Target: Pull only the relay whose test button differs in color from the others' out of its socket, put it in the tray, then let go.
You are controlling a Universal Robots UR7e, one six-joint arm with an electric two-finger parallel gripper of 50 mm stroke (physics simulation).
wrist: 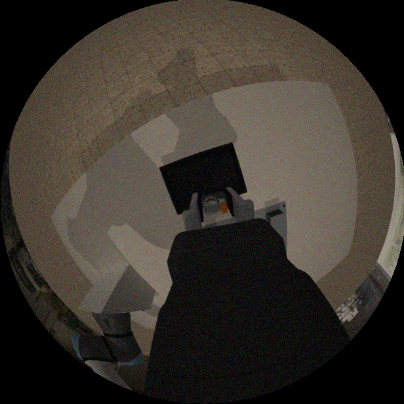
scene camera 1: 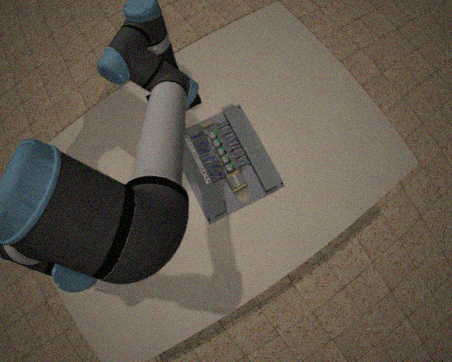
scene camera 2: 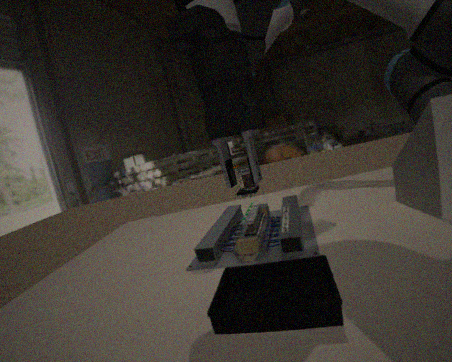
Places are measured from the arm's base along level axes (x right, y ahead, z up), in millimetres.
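Pixels of known places: gripper, between the fingertips: (scene camera 2: 244, 183).
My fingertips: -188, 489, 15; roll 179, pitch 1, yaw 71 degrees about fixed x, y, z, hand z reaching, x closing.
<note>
Ahead of a thing's pixels: the offset from my fingertips to its top centre, as dx, dy, dz. "spot": to the spot under its first point. Level surfaces: height alone.
My gripper (scene camera 2: 244, 182) (wrist: 213, 198) is shut on a relay {+5, -2, +25} (scene camera 2: 245, 172) (wrist: 210, 205) with an orange test button (wrist: 224, 207). The relay hangs in the air, clear of its socket. In the wrist view the fingertips overlap the near edge of the black tray {spot: -7, -9, -175} (scene camera 2: 277, 300) (wrist: 237, 167); in scene camera 2 they show high, behind the tray. A dark corner of the tray {spot: +57, +45, -159} (scene camera 1: 196, 102) peeks out beside the arm in scene camera 1. Relays with green buttons {+257, -5, -108} (scene camera 1: 222, 150) sit in a row on the grey panel (scene camera 1: 204, 196) (scene camera 2: 312, 237). The gripper is hidden in scene camera 1.
Two raised grey ducts {+295, +75, -135} (scene camera 2: 220, 232) {+257, -94, -135} (scene camera 2: 291, 222) flank the relay row, with blue wires between. A yellowish end block {+357, -28, -132} (scene camera 1: 237, 181) (scene camera 2: 248, 246) stands at one end of the row. The robot's grey base (scene camera 2: 420, 160) (wrist: 120, 290) stands to one side on the pale table {dz -178} (scene camera 1: 320, 150).
</note>
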